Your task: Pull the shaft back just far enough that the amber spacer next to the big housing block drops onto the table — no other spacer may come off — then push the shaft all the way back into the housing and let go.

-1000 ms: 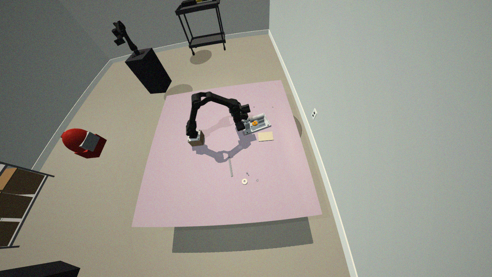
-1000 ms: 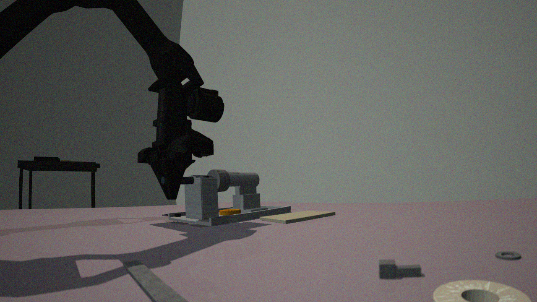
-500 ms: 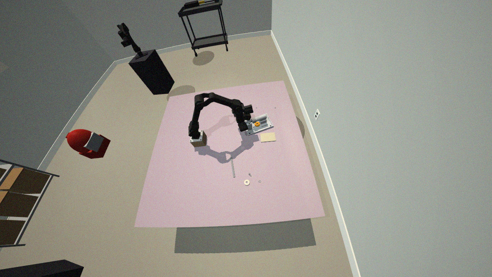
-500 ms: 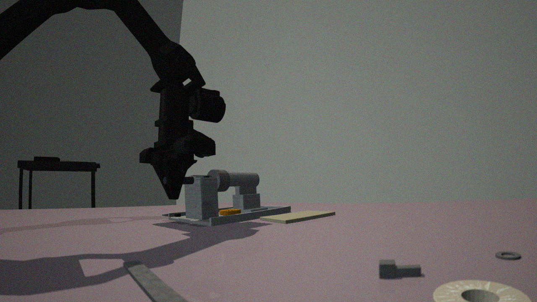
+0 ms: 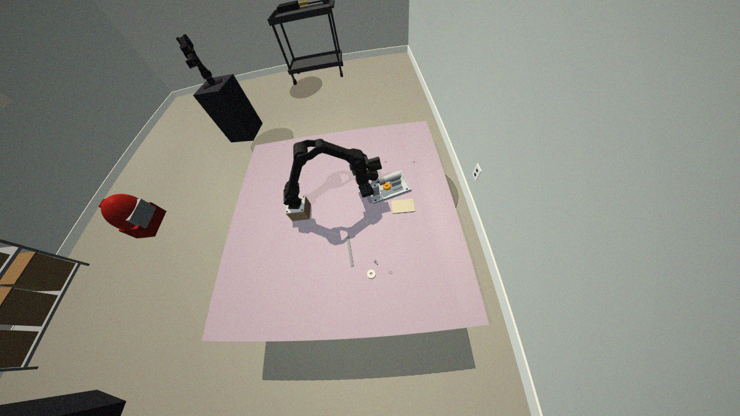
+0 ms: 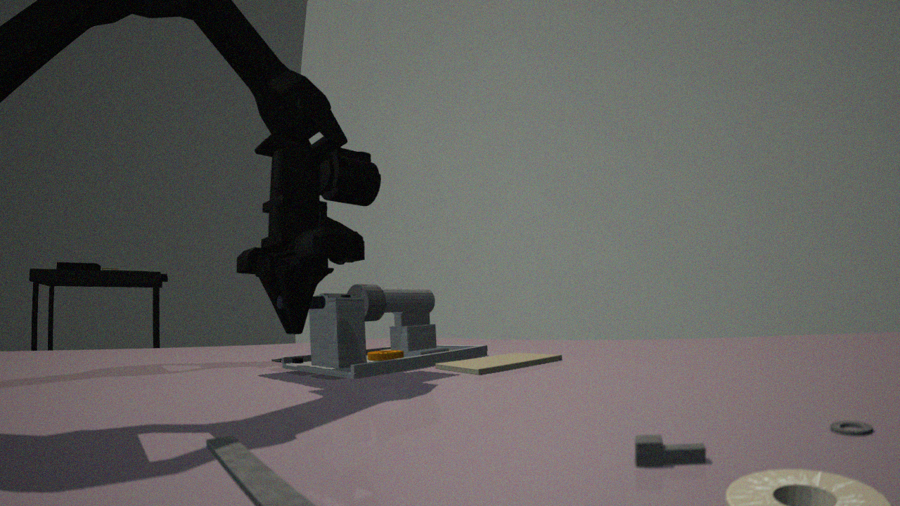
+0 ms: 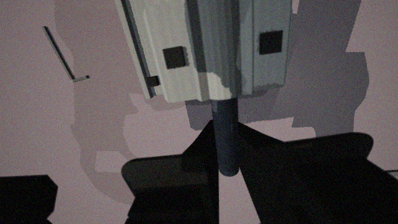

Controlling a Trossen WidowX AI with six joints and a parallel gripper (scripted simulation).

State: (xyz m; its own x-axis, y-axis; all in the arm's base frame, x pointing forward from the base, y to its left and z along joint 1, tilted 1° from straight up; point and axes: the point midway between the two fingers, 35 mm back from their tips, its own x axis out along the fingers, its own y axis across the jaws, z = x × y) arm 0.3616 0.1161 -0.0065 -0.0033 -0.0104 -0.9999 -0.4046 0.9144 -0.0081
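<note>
The dark blue shaft lies 7 cm ahead of my gripper tip, 3 cm to the left of it and 3 cm above it. The rest, counted from my gripper tip: L-shaped key 17 cm to the left, 4 cm below; then amber spacer 12 cm ahead, 5 cm to the left, 3 cm below; then tan flat plate 21 cm ahead, 7 cm to the right, 4 cm below.
</note>
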